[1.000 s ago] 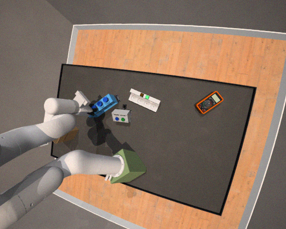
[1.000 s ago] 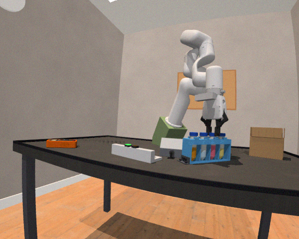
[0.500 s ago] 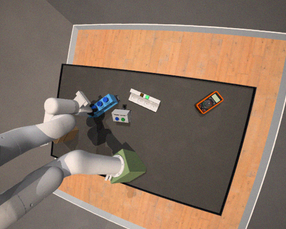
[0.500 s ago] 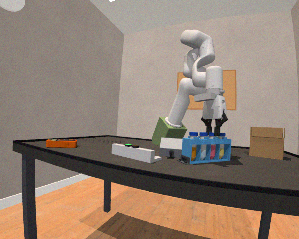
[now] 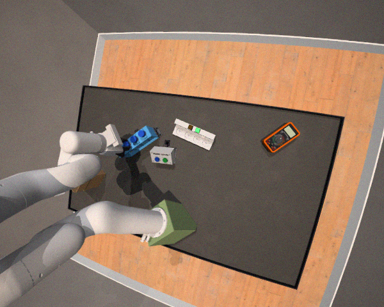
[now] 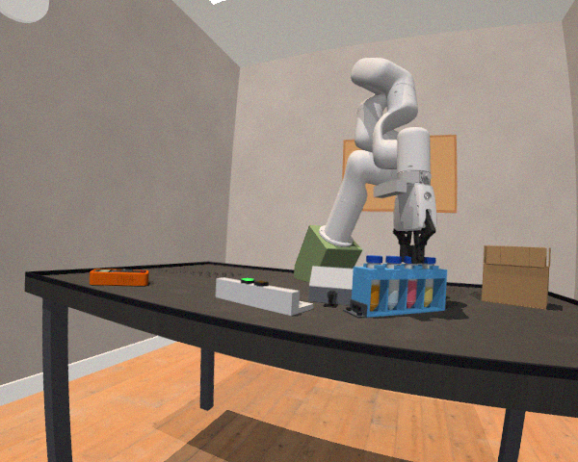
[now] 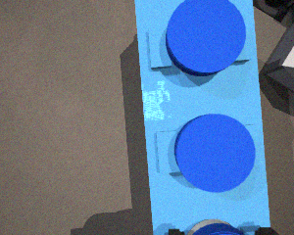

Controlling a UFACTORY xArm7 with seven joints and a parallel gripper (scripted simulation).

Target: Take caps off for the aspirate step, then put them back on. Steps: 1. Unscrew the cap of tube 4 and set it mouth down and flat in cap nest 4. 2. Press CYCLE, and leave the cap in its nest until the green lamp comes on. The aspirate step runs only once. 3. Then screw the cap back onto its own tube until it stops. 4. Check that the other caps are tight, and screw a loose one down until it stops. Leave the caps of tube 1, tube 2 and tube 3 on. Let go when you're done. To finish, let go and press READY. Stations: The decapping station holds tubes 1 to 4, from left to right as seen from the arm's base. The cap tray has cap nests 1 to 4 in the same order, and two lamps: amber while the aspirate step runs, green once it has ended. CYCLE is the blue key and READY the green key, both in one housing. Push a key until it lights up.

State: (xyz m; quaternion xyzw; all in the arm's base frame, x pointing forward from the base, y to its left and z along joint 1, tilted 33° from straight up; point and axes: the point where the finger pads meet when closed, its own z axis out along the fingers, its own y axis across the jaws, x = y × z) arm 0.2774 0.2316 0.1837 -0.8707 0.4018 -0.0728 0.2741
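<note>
Right now the tube neck is 8 cm ahead of my hand, 7 cm to the right of it and 1 cm below it. Round my hand: blue cycle key: 3 cm behind, 16 cm to the right, 6 cm below; then blue cap: 8 cm ahead, 7 cm to the right, 1 cm below; then key housing: 18 cm to the right, 7 cm below.
</note>
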